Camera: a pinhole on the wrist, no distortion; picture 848 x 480 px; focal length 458.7 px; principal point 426.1 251.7 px. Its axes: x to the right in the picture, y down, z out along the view. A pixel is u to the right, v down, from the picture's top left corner.
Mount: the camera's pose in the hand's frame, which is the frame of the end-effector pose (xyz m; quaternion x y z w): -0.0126 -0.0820 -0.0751 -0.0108 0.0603 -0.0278 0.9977
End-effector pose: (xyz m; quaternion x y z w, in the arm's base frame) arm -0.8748 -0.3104 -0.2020 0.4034 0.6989 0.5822 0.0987
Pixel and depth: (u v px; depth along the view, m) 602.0 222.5 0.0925
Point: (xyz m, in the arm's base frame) -0.9286 -0.2781 -0.2735
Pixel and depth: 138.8 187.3 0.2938
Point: -0.6715 -0.2439 -0.4241
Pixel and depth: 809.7 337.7 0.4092
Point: -0.9565 0.1594 -0.1786
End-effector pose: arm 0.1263 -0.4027 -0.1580 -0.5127 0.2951 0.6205 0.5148
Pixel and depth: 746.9 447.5 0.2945
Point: 0.0414 -0.1657 -0.3271
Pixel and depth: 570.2 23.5 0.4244
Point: 0.2992 0.0374 -0.1599
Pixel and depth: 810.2 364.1 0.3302
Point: 0.0813 -0.1022 -0.3784
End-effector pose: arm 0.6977 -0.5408 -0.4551 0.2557 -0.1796 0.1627 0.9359
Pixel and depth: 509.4 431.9 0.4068
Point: 0.6904 -0.6193 -0.1173
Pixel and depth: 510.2 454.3 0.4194
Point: 0.6826 -0.6035 -0.0949
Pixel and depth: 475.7 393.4 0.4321
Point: 0.6703 -0.6601 -0.1148
